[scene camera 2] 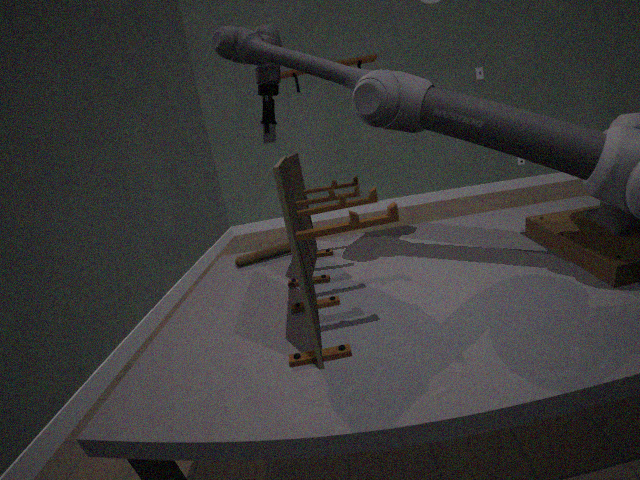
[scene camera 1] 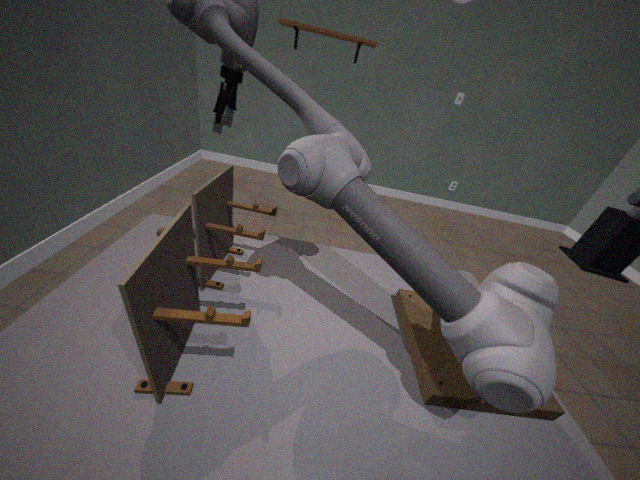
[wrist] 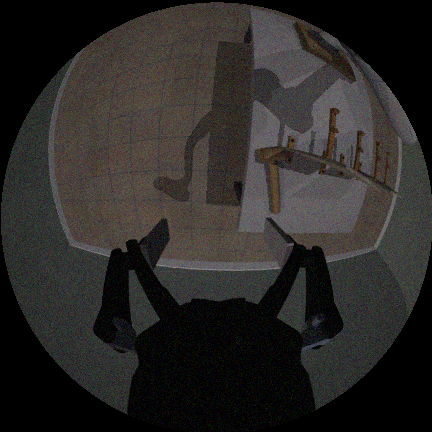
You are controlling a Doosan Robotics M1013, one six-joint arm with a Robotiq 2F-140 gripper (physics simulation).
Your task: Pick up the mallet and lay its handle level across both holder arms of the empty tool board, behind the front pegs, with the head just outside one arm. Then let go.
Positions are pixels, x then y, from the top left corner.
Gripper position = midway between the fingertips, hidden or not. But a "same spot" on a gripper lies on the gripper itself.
Labels:
My gripper shows in scene camera 2, in scene camera 1 and in the wrist view (215, 228). One and the same spot on my gripper: (scene camera 2: 268, 118) is (scene camera 1: 220, 110). The same spot on a tool board: (wrist: 325, 159) is (scene camera 2: 302, 175).

